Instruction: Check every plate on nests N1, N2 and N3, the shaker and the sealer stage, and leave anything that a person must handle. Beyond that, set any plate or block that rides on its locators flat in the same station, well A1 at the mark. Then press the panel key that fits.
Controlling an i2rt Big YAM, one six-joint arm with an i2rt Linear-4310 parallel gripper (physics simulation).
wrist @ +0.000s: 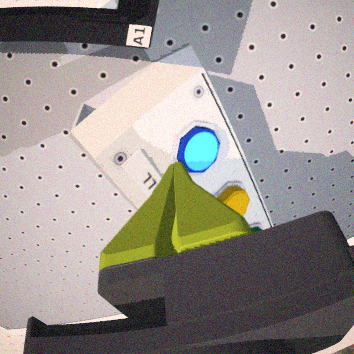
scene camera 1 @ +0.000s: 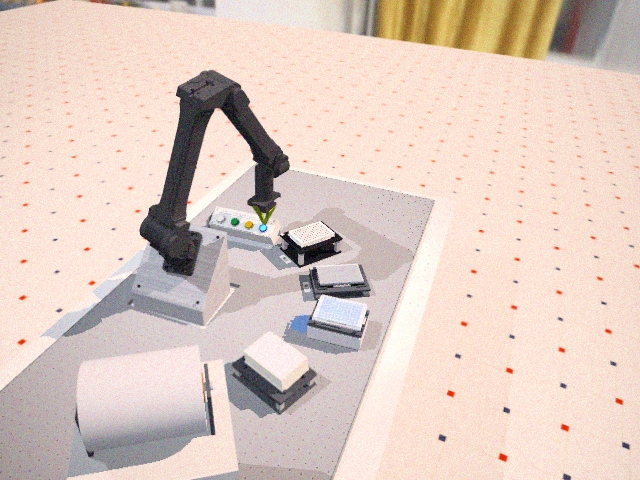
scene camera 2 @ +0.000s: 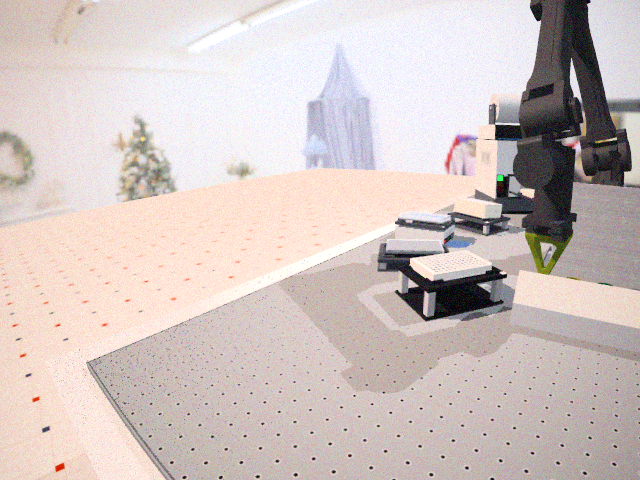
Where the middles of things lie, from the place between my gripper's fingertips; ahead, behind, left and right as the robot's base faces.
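White cylinder device (scene camera 1: 124, 400): 94 cm to the right of my hand, 19 cm ahead of it, 33 cm above it. White plate (scene camera 1: 344, 313): 33 cm ahead of my hand, 33 cm to the right of it.
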